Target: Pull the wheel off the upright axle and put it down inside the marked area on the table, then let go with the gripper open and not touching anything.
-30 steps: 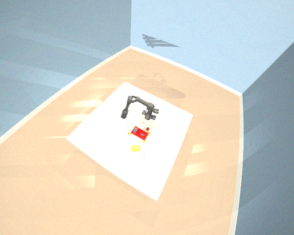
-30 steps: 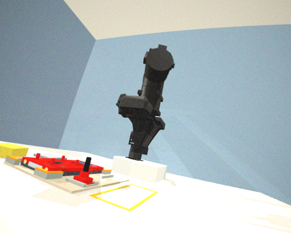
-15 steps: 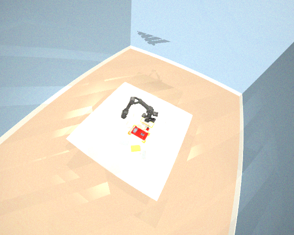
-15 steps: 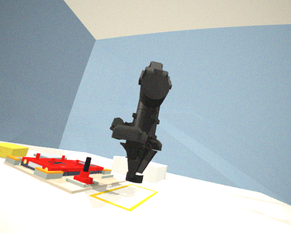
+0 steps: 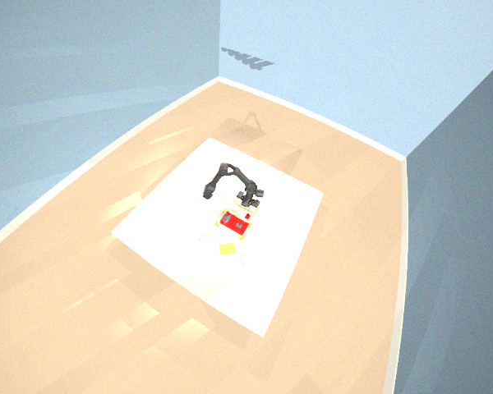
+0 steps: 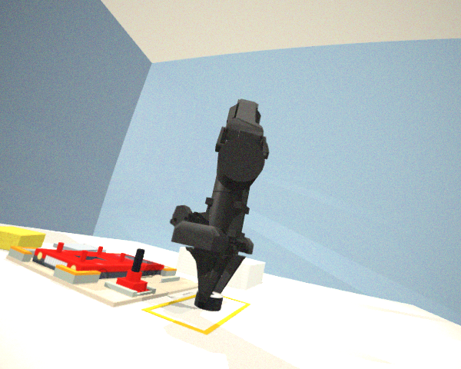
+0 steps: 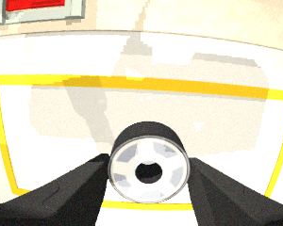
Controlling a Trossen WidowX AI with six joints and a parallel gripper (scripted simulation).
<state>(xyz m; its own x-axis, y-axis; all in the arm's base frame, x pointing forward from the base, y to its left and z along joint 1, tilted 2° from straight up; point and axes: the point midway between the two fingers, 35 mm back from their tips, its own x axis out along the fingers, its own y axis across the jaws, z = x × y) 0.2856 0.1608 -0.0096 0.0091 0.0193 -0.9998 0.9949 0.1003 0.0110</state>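
The black wheel is right at my gripper tip. The rest, counted from my gripper tip: yellow block: 400 mm to the right, 100 mm ahead, 10 mm above.
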